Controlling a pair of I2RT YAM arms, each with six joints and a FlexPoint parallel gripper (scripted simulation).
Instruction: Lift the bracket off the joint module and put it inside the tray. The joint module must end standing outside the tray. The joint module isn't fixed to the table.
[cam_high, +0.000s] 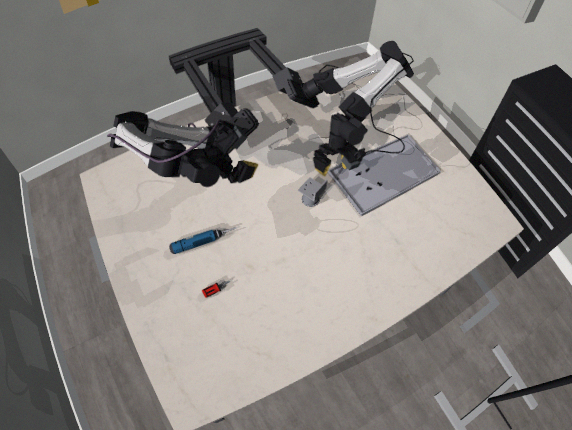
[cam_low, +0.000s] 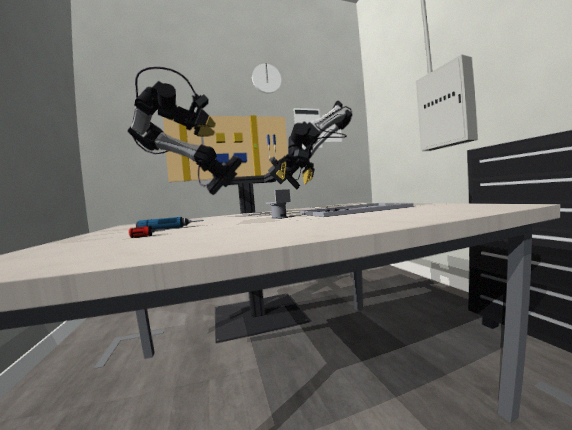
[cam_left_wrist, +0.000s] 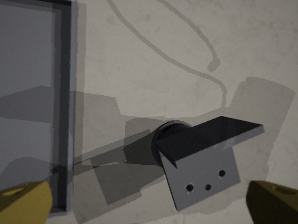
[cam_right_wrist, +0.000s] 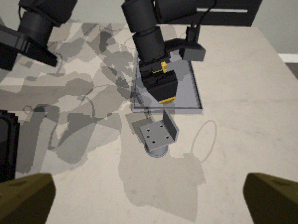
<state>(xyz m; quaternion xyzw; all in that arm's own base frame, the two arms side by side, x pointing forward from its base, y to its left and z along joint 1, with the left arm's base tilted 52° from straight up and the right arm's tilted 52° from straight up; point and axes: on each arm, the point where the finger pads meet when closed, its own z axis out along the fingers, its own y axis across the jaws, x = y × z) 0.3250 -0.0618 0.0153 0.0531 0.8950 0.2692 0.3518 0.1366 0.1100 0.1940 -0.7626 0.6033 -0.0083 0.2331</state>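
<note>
Right now my left hand is 3 cm past the grey L-shaped bracket, 7 cm to the left of it and 7 cm above it. Round my left hand: grey tray 7 cm ahead, 25 cm to the left, 14 cm below; red tool 3 cm ahead, 53 cm to the right, 13 cm below; round grey joint module 3 cm behind, 7 cm to the right, 12 cm below.
</note>
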